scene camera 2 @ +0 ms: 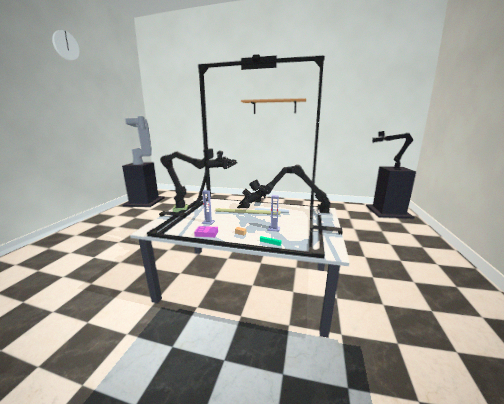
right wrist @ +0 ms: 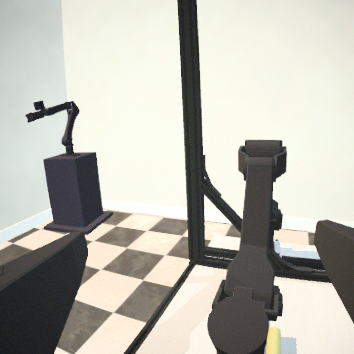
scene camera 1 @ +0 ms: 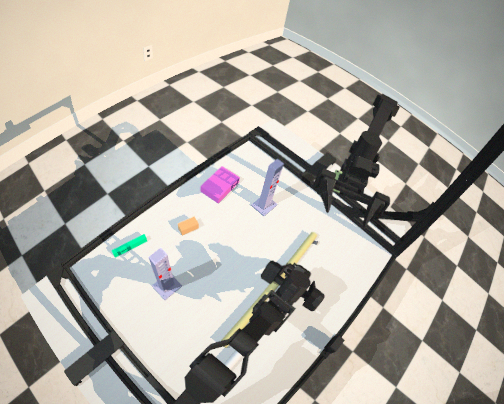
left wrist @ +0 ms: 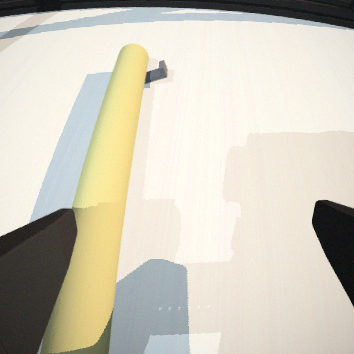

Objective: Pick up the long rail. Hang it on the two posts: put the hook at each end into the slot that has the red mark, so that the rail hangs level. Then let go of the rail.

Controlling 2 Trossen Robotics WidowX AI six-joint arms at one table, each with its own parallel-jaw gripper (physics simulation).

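Frame: origin at the left arm's base, x left, y up, z ahead, level; millimetres.
Seen in the pictures: left gripper, between the fingertips: point(scene camera 2: 238, 205) point(left wrist: 197, 217); right gripper, between the fingertips: point(scene camera 2: 236, 161) point(right wrist: 201, 238) point(scene camera 1: 346, 219); left arm's base, origin of its link: point(scene camera 2: 324, 211); right arm's base, origin of its link: point(scene camera 2: 180, 206).
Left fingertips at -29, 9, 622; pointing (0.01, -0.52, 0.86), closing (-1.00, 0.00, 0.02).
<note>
Offsets run from my left fingertips to a thing's top centre, as dx, dy, dz. "spot": to the spot under its first point.
The long yellow rail @[+40, -11, -76] point(scene camera 1: 306, 246) point(scene camera 2: 227, 211) point(left wrist: 115, 135) point(right wrist: 273, 341) lies on the table, partly under the left arm. A dark hook @[spot: +19, -27, +137] point(left wrist: 157, 74) sticks out at its far end. The other end is hidden. Two lilac posts stand upright: one @[+239, +177, +156] point(scene camera 1: 270, 192) at the back, one @[+291, +177, -277] point(scene camera 1: 161, 267) at the left in scene camera 1. Both have red marks. My left gripper point(left wrist: 197, 217) point(scene camera 2: 242, 205) is open and low over the rail; in its wrist view the left finger overlaps the rail's left edge. My right gripper point(scene camera 1: 347, 218) point(scene camera 2: 235, 162) point(right wrist: 201, 238) is open and empty, raised away from the rail.
A magenta block @[+403, -7, +116] point(scene camera 1: 220, 186) point(scene camera 2: 206, 231), an orange block @[+374, -7, -83] point(scene camera 1: 188, 226) point(scene camera 2: 240, 231) and a green bar @[+468, -12, -262] point(scene camera 1: 130, 245) point(scene camera 2: 270, 241) lie beyond the posts from the rail. A pale bar @[+2, -12, -251] point(scene camera 1: 230, 357) shows partly beside the left arm. A black frame borders the table.
</note>
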